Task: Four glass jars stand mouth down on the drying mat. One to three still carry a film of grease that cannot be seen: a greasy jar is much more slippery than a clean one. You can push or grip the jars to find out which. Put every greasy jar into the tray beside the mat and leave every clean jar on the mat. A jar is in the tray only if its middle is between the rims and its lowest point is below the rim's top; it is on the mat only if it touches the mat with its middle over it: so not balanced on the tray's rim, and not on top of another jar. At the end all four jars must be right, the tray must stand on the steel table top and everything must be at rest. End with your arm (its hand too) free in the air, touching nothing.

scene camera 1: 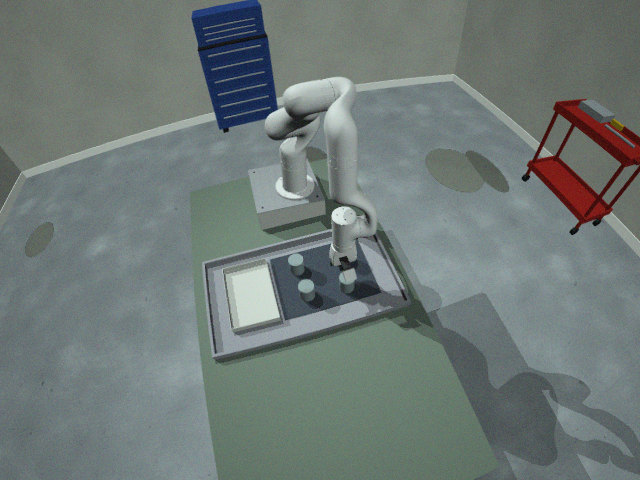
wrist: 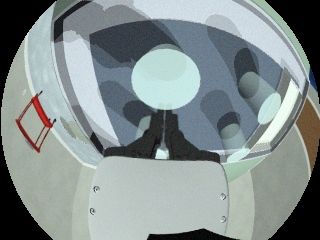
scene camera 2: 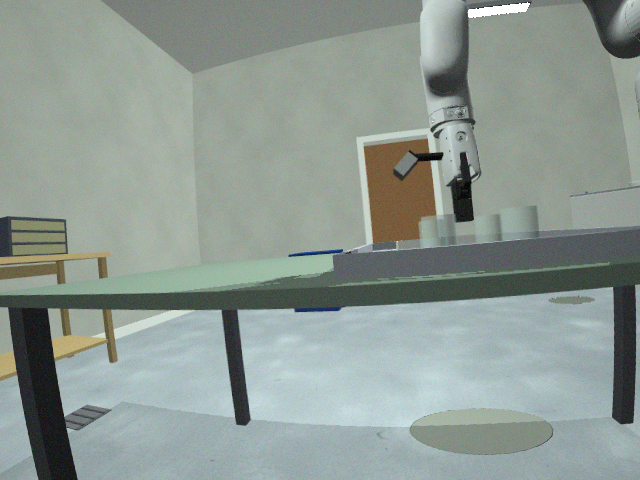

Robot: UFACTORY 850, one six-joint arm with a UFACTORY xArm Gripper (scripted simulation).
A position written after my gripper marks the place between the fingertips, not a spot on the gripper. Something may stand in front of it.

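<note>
Scene camera 2 shows my gripper (scene camera 2: 464,221), a glass jar (scene camera 2: 438,230) and a glass jar (scene camera 2: 516,223). Visible in scene camera 1 are a white tray (scene camera 1: 249,292), a dark drying mat (scene camera 1: 325,277) and a rimmed steel table top (scene camera 1: 225,339). The wrist view shows a glass jar (wrist: 235,146) and a glass jar (wrist: 263,100). The white tray is also visible in the wrist view (wrist: 273,132), and the dark drying mat likewise in the wrist view (wrist: 222,59).
</note>
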